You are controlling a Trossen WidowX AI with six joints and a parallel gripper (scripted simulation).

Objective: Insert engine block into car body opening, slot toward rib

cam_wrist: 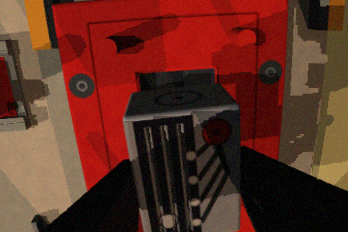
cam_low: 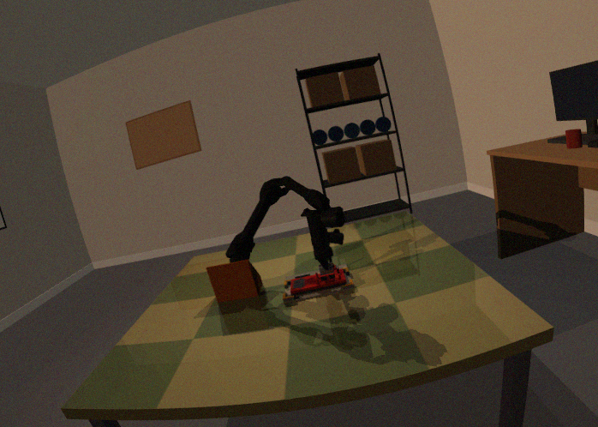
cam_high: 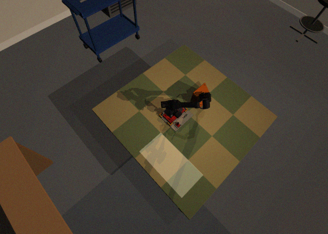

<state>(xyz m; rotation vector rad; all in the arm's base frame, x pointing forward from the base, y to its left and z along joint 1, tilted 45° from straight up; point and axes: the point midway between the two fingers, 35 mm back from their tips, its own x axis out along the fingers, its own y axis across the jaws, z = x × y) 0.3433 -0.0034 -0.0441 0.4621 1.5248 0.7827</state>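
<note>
The grey engine block lies 10 mm below my gripper tip. From my gripper tip the other things lie so: pale base plate 50 mm below, 40 mm behind, 10 mm to the left.
</note>
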